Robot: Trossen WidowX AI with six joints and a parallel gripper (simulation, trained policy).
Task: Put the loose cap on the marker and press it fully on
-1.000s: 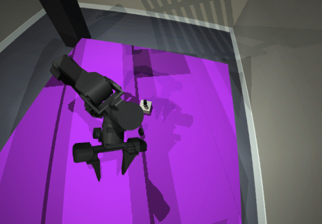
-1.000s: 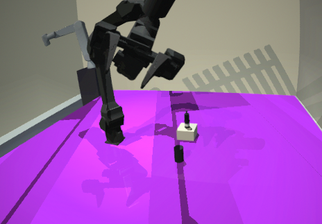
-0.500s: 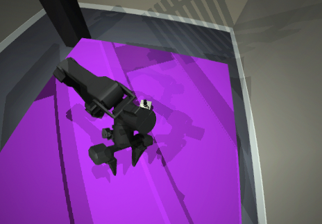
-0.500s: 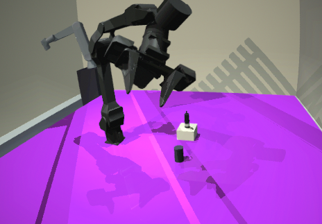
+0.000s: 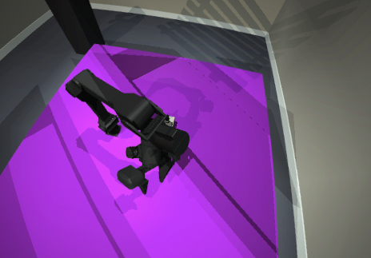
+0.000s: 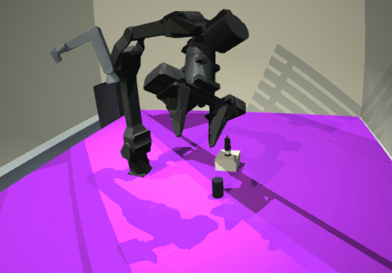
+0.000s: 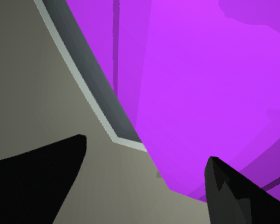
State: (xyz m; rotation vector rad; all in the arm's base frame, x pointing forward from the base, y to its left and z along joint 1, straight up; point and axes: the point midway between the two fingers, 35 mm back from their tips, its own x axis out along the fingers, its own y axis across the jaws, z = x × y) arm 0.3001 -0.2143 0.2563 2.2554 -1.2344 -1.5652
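The black cap lies 20 mm behind my gripper tip, 170 mm to the left of it and 210 mm below it. Round my gripper tip: white holder block (40 mm behind, 330 mm to the left, 210 mm below).
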